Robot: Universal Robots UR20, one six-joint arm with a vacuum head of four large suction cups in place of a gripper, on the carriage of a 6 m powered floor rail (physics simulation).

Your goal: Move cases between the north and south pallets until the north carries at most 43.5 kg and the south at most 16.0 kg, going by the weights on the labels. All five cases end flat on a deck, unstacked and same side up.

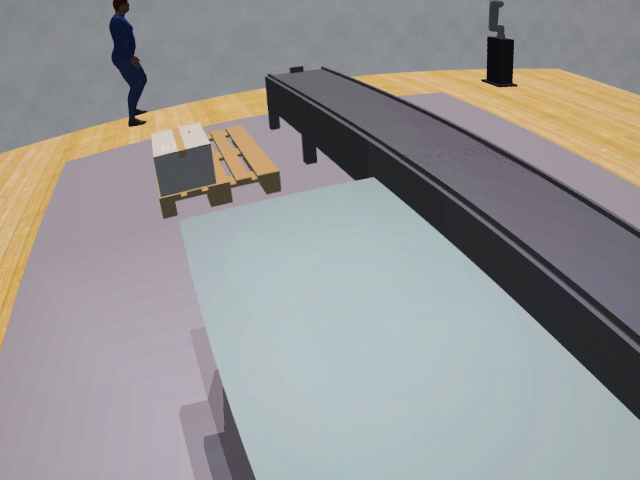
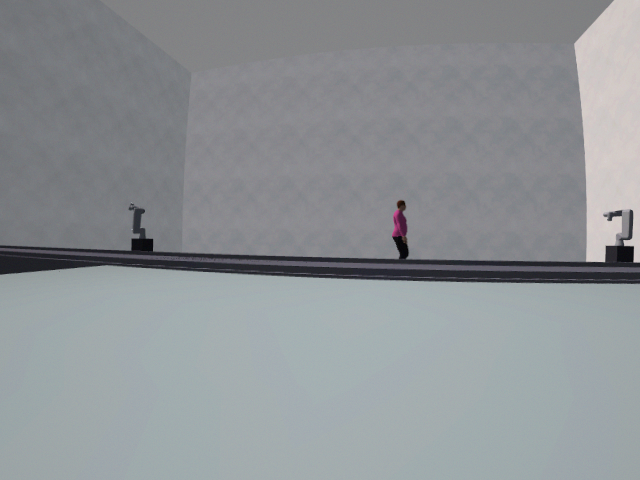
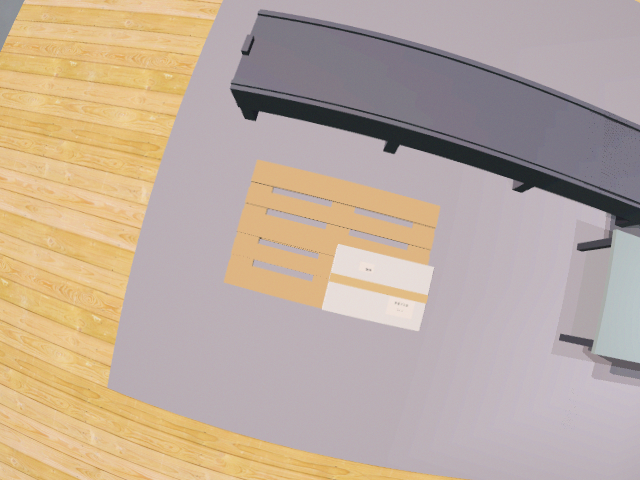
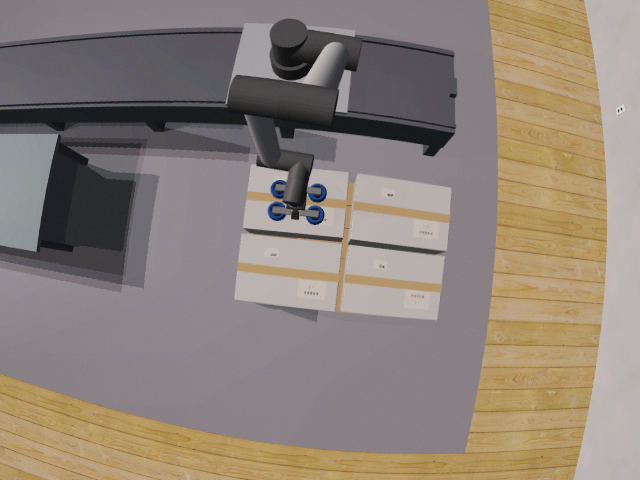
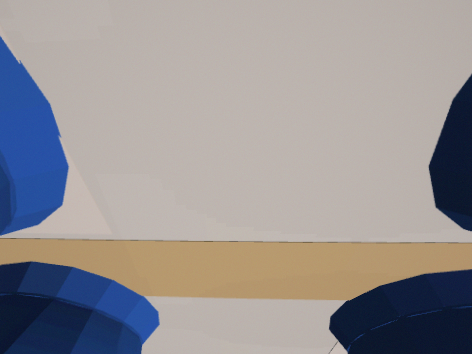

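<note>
My gripper, four blue suction cups, is down on the back-left case of the south pallet. The cups look pressed against its top across the tan tape; whether suction holds it cannot be seen. The case lies level among its neighbours. Three more white cases lie flat there: back right, front left and front right. One case lies flat on a corner of the north pallet. Label weights are too small to read.
The long dark rail runs beside both pallets. A pale table stands between them. A person in blue stands beyond the north pallet. A person in pink is beyond the rail.
</note>
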